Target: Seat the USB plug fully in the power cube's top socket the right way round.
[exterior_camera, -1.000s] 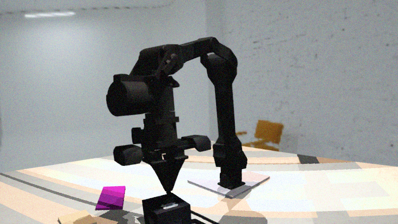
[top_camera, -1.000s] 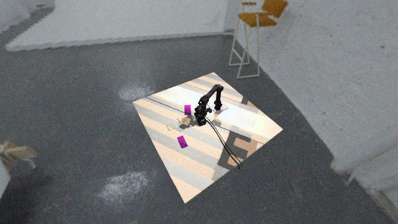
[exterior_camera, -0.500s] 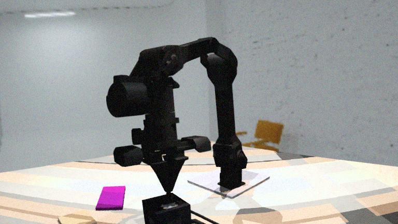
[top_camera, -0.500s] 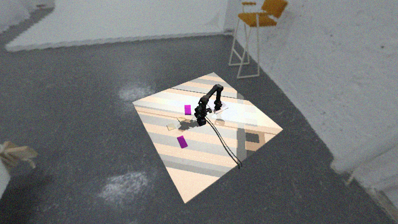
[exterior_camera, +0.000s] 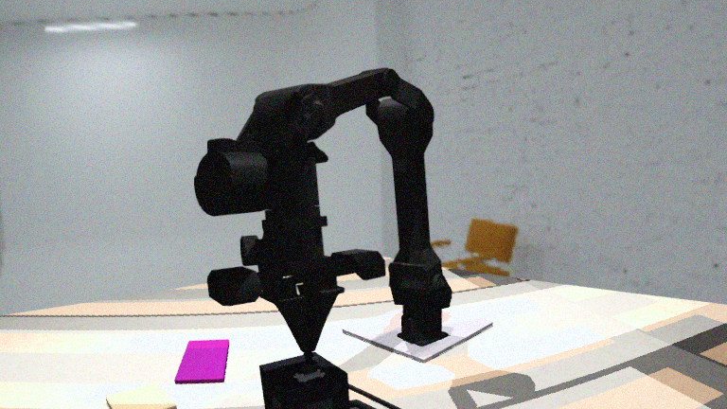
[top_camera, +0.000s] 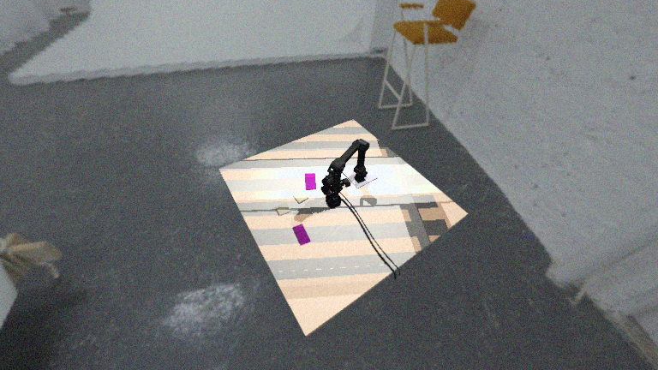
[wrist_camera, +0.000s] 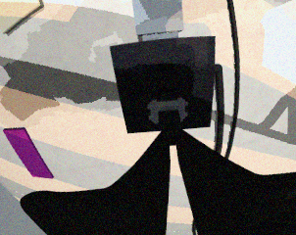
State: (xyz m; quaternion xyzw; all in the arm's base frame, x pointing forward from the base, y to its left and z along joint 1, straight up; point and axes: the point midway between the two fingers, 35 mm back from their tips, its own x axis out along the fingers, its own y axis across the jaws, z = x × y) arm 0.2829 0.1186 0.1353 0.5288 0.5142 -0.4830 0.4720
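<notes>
Right now my gripper tip is 20 mm above the usb plug. The rest, counted from my gripper tip: magenta block (50 mm ahead, 260 mm to the right, 100 mm below); usb socket (40 mm below).
</notes>
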